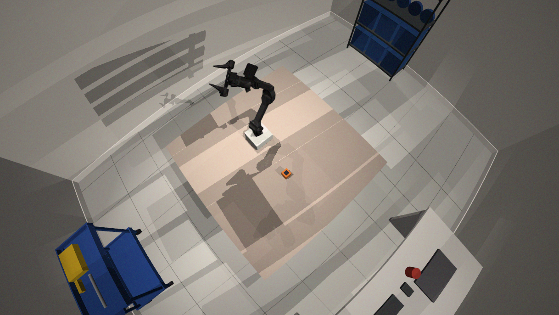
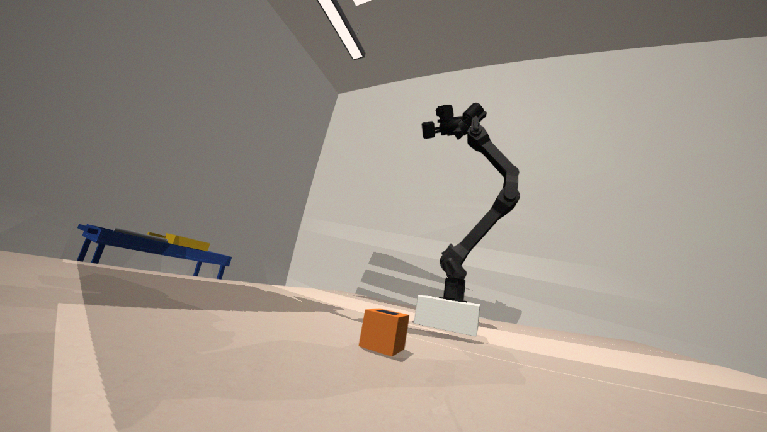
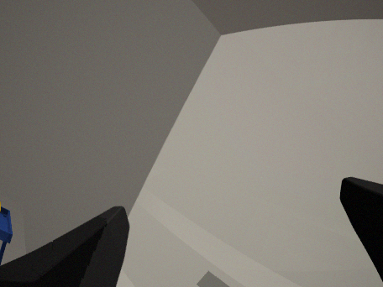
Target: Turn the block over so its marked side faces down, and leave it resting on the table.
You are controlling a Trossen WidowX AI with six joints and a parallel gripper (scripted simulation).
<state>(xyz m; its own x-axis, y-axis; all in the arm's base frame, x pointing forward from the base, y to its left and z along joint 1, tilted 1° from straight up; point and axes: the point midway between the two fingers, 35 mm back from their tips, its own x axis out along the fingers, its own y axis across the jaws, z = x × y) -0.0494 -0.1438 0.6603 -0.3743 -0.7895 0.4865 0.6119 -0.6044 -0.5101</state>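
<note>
Right now the orange block is 45 cm ahead of my gripper tip, 19 cm to the left of it and 71 cm below it.
</note>
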